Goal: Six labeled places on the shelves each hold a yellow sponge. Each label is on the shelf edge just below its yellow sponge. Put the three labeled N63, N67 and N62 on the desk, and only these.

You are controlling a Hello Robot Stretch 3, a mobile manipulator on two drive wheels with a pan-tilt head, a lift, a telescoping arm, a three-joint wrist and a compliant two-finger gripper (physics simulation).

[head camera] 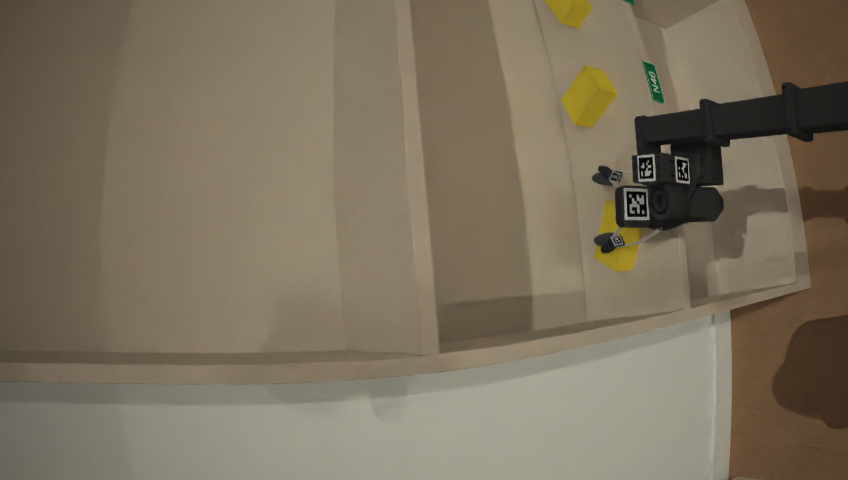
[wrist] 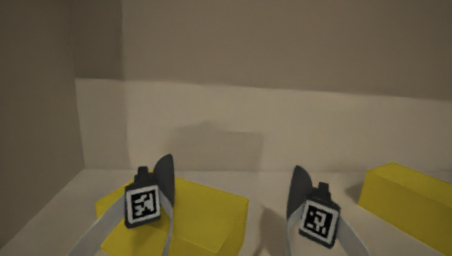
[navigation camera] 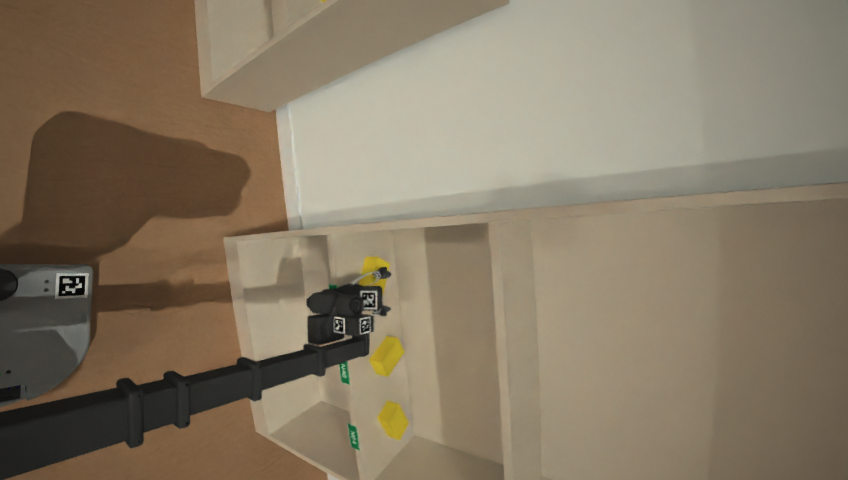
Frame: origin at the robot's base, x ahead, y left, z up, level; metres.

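Seen in the pictures: gripper, fingertip midpoint: (head camera: pixel 598 209) (navigation camera: pixel 387 291).
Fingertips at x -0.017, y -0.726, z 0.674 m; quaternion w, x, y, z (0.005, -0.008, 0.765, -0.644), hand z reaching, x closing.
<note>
Pixels of each thing's middle, then the offset from my fingertips to it. "pt": a spot on its surface instead.
- sponge's label at a spot on its surface: (navigation camera: pixel 332 287) pt dx +0.014, dy +0.138, dz -0.079 m
- second yellow sponge at the middle of its body: (head camera: pixel 588 96) (navigation camera: pixel 387 355) dx -0.205, dy -0.050, dz -0.038 m
- green label reading N46 at the middle of its body: (head camera: pixel 653 82) (navigation camera: pixel 344 370) dx -0.219, dy +0.094, dz -0.077 m
- third yellow sponge at the middle of its body: (navigation camera: pixel 393 420) dx -0.419, dy -0.081, dz -0.038 m
My gripper (head camera: pixel 604 208) (navigation camera: pixel 385 291) (wrist: pixel 232 178) is open and empty over the shelf board. In the wrist view its left finger is above or in front of a yellow sponge (head camera: pixel 624 259) (navigation camera: pixel 373 265) (wrist: pixel 210 207), and its right finger is to the right of it. That sponge's label (navigation camera: pixel 332 287) is almost hidden behind the wrist. A second yellow sponge (head camera: pixel 589 98) (navigation camera: pixel 387 356) (wrist: pixel 410 205) lies beside, above a green label reading N46 (head camera: pixel 652 82). A third yellow sponge (head camera: pixel 570 10) (navigation camera: pixel 393 420) lies farther along; its label (navigation camera: pixel 354 436) is too small to read surely. The desk does not show.
The shelf unit's side panel (head camera: pixel 380 369) (navigation camera: pixel 380 223) stands near the gripper, on the first sponge's side. A second shelf unit (navigation camera: pixel 357 41) stands across a stretch of pale wall. The arm (head camera: pixel 749 115) (navigation camera: pixel 220 383) reaches over the lower front of the shelves.
</note>
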